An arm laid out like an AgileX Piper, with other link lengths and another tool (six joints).
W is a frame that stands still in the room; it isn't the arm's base.
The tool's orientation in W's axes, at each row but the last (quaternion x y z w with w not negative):
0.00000 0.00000 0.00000 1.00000
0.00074 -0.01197 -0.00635 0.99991
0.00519 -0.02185 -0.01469 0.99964
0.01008 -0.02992 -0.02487 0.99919
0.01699 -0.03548 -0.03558 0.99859
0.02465 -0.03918 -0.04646 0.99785
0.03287 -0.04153 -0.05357 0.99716
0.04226 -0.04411 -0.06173 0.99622
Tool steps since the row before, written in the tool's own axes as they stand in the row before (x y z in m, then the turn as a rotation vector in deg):
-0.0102 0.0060 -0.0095 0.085 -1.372 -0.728
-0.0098 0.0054 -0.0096 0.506 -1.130 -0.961
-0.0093 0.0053 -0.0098 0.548 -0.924 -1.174
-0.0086 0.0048 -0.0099 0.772 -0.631 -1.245
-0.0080 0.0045 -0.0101 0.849 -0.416 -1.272
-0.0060 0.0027 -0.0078 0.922 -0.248 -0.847
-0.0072 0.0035 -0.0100 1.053 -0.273 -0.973
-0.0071 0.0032 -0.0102 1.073 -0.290 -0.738
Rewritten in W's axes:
-0.0102 0.0060 -0.0095 0.085 -1.372 -0.728
-0.0095 0.0055 -0.0098 0.514 -1.135 -0.950
-0.0087 0.0057 -0.0101 0.572 -0.928 -1.159
-0.0077 0.0054 -0.0103 0.814 -0.646 -1.210
-0.0069 0.0054 -0.0105 0.907 -0.436 -1.224
-0.0051 0.0036 -0.0081 0.961 -0.295 -0.786
-0.0059 0.0049 -0.0103 1.099 -0.327 -0.903
-0.0057 0.0049 -0.0104 1.095 -0.365 -0.670

